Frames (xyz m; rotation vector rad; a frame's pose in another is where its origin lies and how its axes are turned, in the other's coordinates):
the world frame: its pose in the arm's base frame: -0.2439 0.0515 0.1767 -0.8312 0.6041 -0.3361
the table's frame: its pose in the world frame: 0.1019 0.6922 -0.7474 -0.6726 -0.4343 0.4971
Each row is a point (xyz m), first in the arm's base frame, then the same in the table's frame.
Working: the arm's base frame: its pose in the table's frame: -0.0123 -0.9682 0.1749 1.3080 -0.4912 -0.5248

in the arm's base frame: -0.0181 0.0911 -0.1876
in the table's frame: 0.0960 -0.7969 0.2273
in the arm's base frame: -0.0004 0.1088 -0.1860
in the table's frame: 0.1105 -0.8059 0.2457
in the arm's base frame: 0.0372 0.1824 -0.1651
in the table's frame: 0.1335 -0.8320 0.3236
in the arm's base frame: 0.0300 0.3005 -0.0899
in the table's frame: 0.0918 -0.8642 0.4535
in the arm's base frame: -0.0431 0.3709 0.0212
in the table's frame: -0.0277 -0.8918 0.5406
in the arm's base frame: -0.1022 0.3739 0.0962
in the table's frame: -0.1198 -0.9124 0.5554
